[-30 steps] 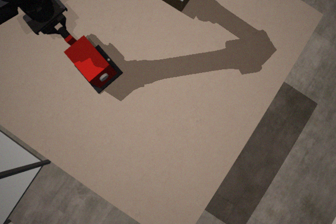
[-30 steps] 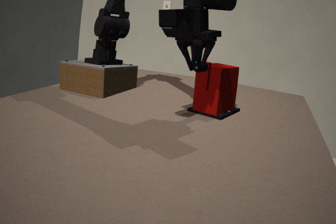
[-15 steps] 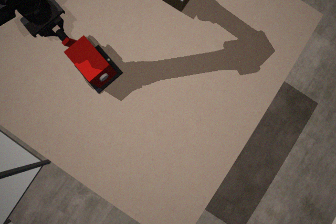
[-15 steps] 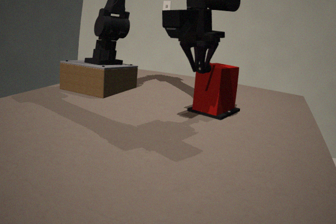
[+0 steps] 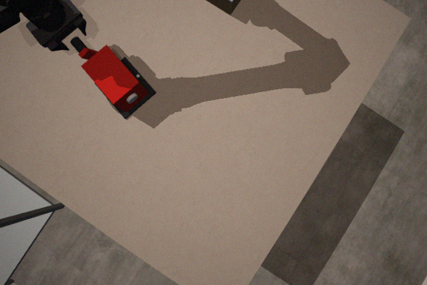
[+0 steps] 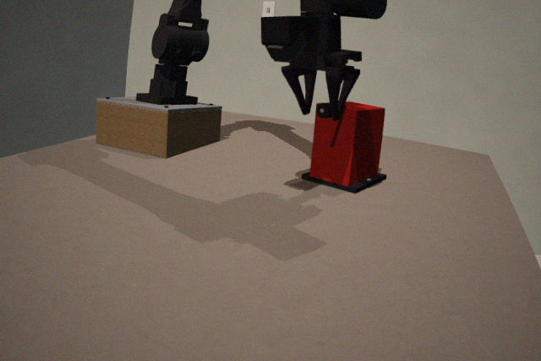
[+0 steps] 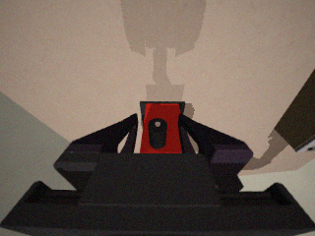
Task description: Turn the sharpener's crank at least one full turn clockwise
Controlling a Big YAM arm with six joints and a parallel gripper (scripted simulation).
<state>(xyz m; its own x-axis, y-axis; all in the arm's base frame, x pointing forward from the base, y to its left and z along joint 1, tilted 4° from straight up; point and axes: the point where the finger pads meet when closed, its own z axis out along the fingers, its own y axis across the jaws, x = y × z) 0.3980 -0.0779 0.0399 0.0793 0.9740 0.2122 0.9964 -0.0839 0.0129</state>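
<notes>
My gripper is now 2 cm to the right of the black handle. The rest, counted from my hand: crank (3 cm to the left).
</notes>
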